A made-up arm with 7 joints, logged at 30 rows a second.
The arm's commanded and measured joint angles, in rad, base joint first. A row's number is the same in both.
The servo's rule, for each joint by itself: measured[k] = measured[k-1] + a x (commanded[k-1-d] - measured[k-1]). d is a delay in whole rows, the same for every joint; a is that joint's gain. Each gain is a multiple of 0.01, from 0.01 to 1. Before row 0 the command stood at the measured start. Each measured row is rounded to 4 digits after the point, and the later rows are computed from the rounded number. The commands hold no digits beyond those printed.
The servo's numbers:
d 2
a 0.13 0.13 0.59 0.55 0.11 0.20 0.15
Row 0, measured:
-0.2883 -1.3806 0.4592 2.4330 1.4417 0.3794 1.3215
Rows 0 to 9, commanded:
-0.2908 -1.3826 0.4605 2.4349 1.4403 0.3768 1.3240
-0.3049 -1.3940 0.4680 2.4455 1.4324 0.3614 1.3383
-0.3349 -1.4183 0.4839 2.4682 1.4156 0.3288 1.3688
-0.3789 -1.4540 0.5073 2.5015 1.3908 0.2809 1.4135
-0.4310 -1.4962 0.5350 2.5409 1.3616 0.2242 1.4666
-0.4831 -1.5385 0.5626 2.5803 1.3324 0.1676 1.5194
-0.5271 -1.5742 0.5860 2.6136 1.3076 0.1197 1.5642
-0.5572 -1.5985 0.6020 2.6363 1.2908 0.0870 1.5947
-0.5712 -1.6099 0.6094 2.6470 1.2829 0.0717 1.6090
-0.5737 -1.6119 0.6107 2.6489 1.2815 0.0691 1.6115
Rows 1 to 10, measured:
-0.2883 -1.3806 0.4592 2.4330 1.4417 0.3794 1.3215
-0.2883 -1.3806 0.4592 2.4330 1.4417 0.3794 1.3215
-0.2886 -1.3809 0.4600 2.4340 1.4415 0.3789 1.3219
-0.2907 -1.3826 0.4647 2.4403 1.4405 0.3754 1.3244
-0.2964 -1.3872 0.4760 2.4556 1.4378 0.3661 1.3311
-0.3071 -1.3959 0.4945 2.4808 1.4326 0.3491 1.3435
-0.3232 -1.4089 0.5184 2.5139 1.4248 0.3241 1.3620
-0.3440 -1.4257 0.5445 2.5504 1.4146 0.2928 1.3856
-0.3678 -1.4450 0.5690 2.5852 1.4028 0.2582 1.4124
-0.3924 -1.4650 0.5885 2.6133 1.3905 0.2240 1.4397

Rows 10 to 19, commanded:
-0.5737 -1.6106 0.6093 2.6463 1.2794 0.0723 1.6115
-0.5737 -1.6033 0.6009 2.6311 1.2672 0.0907 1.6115
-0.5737 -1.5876 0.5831 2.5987 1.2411 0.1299 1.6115
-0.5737 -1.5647 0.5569 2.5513 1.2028 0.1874 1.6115
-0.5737 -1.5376 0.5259 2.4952 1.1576 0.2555 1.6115
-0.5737 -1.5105 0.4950 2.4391 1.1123 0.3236 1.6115
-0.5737 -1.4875 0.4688 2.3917 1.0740 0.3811 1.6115
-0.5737 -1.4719 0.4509 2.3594 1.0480 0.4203 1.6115
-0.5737 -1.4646 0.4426 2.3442 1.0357 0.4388 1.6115
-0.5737 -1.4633 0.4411 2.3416 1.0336 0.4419 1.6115
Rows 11 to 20, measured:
-0.4156 -1.4838 0.6008 2.6318 1.3787 0.1935 1.4651
-0.4362 -1.5005 0.6066 2.6412 1.3680 0.1686 1.4871
-0.4541 -1.5148 0.6082 2.6440 1.3583 0.1493 1.5058
-0.4696 -1.5263 0.6039 2.6369 1.3483 0.1376 1.5217
-0.4831 -1.5343 0.5916 2.6159 1.3365 0.1361 1.5352
-0.4949 -1.5383 0.5711 2.5804 1.3218 0.1464 1.5466
-0.5051 -1.5382 0.5444 2.5335 1.3037 0.1682 1.5563
-0.5140 -1.5346 0.5153 2.4816 1.2826 0.1993 1.5646
-0.5218 -1.5285 0.4879 2.4322 1.2597 0.2357 1.5716
-0.5285 -1.5211 0.4661 2.3922 1.2364 0.2726 1.5776

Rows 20 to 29, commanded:
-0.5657 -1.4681 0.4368 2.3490 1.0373 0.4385 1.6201
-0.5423 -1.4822 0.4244 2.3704 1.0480 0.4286 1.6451
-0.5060 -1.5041 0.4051 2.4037 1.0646 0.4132 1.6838
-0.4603 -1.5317 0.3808 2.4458 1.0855 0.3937 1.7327
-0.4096 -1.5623 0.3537 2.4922 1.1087 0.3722 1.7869
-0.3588 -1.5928 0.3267 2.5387 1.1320 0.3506 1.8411
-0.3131 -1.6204 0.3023 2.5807 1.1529 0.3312 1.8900
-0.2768 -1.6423 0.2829 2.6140 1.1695 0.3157 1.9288
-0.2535 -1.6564 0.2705 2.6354 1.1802 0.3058 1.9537
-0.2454 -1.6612 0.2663 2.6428 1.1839 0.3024 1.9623
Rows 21 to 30, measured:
-0.5344 -1.5138 0.4522 2.3658 1.2143 0.3058 1.5827
-0.5395 -1.5072 0.4457 2.3525 1.1944 0.3330 1.5870
-0.5429 -1.5021 0.4404 2.3506 1.1771 0.3541 1.5920
-0.5428 -1.4995 0.4310 2.3615 1.1629 0.3690 1.6000
-0.5380 -1.5001 0.4157 2.3847 1.1521 0.3778 1.6126
-0.5279 -1.5042 0.3951 2.4183 1.1448 0.3810 1.6306
-0.5125 -1.5118 0.3707 2.4589 1.1408 0.3792 1.6540
-0.4925 -1.5223 0.3447 2.5028 1.1398 0.3735 1.6821
-0.4692 -1.5351 0.3197 2.5456 1.1412 0.3650 1.7133
-0.4442 -1.5490 0.2980 2.5832 1.1443 0.3551 1.7456

